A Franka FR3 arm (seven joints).
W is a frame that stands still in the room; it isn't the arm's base.
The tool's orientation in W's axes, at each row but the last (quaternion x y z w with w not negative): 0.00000 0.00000 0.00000 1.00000; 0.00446 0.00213 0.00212 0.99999; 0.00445 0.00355 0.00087 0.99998; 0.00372 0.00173 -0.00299 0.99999; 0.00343 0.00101 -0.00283 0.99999; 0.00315 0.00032 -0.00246 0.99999; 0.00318 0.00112 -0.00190 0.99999; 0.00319 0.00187 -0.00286 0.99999; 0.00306 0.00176 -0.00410 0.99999; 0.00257 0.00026 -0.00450 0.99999
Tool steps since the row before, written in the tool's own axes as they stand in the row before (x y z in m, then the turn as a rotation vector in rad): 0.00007 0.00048 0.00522 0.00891 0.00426 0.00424; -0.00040 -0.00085 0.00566 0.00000 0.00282 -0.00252; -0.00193 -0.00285 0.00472 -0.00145 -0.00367 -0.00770; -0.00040 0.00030 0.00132 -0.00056 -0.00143 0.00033; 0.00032 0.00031 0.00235 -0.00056 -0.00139 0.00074; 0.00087 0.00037 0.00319 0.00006 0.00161 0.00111; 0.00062 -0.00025 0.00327 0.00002 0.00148 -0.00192; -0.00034 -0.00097 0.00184 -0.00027 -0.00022 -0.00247; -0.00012 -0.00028 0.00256 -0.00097 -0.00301 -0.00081; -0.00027 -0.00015 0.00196 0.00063 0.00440 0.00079
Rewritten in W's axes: 0.00007 0.00048 0.00522 0.00891 0.00426 0.00424; -0.00037 -0.00090 0.00565 -0.00002 0.00284 -0.00249; -0.00189 -0.00290 0.00471 -0.00150 -0.00360 -0.00772; -0.00039 0.00029 0.00132 -0.00057 -0.00143 0.00032; 0.00033 0.00029 0.00235 -0.00057 -0.00139 0.00073; 0.00087 0.00035 0.00319 0.00007 0.00160 0.00112; 0.00063 -0.00027 0.00327 0.00002 0.00149 -0.00191; -0.00034 -0.00098 0.00184 -0.00028 -0.00020 -0.00247; -0.00011 -0.00029 0.00256 -0.00100 -0.00300 -0.00082; -0.00027 -0.00016 0.00196 0.00067 0.00439 0.00081
